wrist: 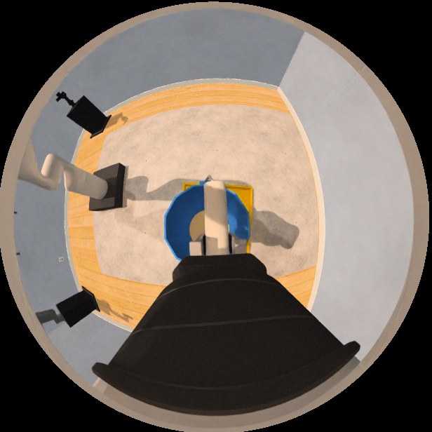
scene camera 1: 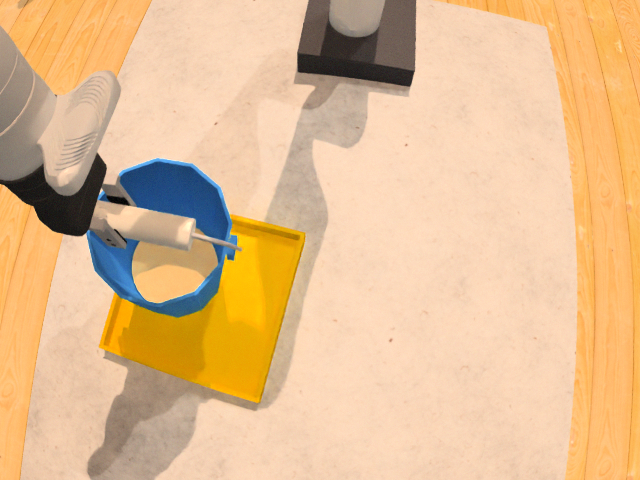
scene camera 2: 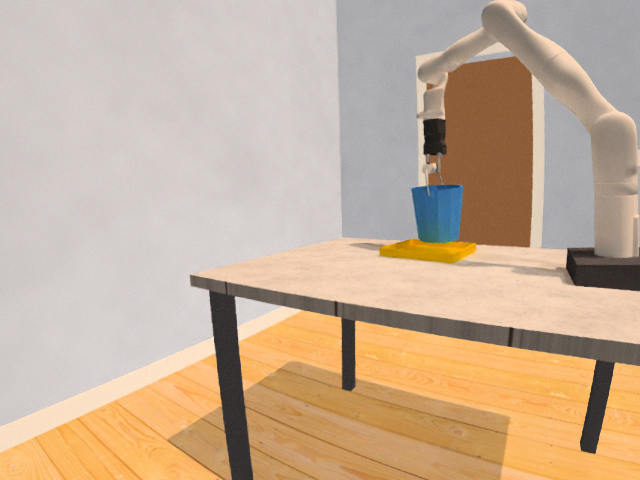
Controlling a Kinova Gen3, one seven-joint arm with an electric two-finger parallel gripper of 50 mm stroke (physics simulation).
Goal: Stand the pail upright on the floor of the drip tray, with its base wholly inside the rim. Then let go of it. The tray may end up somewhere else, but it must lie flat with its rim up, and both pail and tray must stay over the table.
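Frame: origin at the arm's base, x ahead, y left, z up, level; centimetres.
Seen in the pictures: gripper, fingertip midpoint: (scene camera 1: 122, 225) (scene camera 2: 433, 172); arm's base, origin of the base link: (scene camera 1: 354, 18) (scene camera 2: 615, 253).
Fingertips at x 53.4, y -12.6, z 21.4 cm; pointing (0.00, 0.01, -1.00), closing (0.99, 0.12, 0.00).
Note:
Pixels of each thing's middle, then the offset from my fingertips to it. "spot": a spot on its surface instead. Level surfaces: height alone.
- blue pail, surface spot: (scene camera 1: 170, 191) spot: dy -1.1, dx -9.1, dz -11.7 cm
- yellow drip tray, body centre: (scene camera 1: 198, 295) (scene camera 2: 429, 249) dy +3.0, dx -0.2, dz -26.0 cm
- pale table top, its level: dz -27.4 cm
The blue pail (scene camera 1: 170, 191) (scene camera 2: 438, 214) (wrist: 180, 225) with a cream inner bottom is upright. It hangs by its wire handle with a thick white grip (scene camera 1: 160, 228) (wrist: 216, 210). My gripper (scene camera 1: 121, 219) (scene camera 2: 433, 167) (wrist: 216, 240) is shut on that grip, above the pail's opening. The yellow drip tray (scene camera 1: 248, 351) (scene camera 2: 418, 254) (wrist: 245, 191) lies flat on the table, rim up. In scene camera 2 the pail's base is low over the tray's back part; contact with its floor cannot be told. In scene camera 1 the pail hides the tray's upper left corner.
The pale table top (scene camera 1: 439, 258) (scene camera 2: 310, 273) (wrist: 210, 135) carries the arm's dark base block (scene camera 1: 356, 56) (scene camera 2: 594, 268) (wrist: 114, 187), which stands apart from the tray. The table's left edge in scene camera 1 is near the tray. Two black stands (wrist: 89, 116) (wrist: 77, 306) are off the table.

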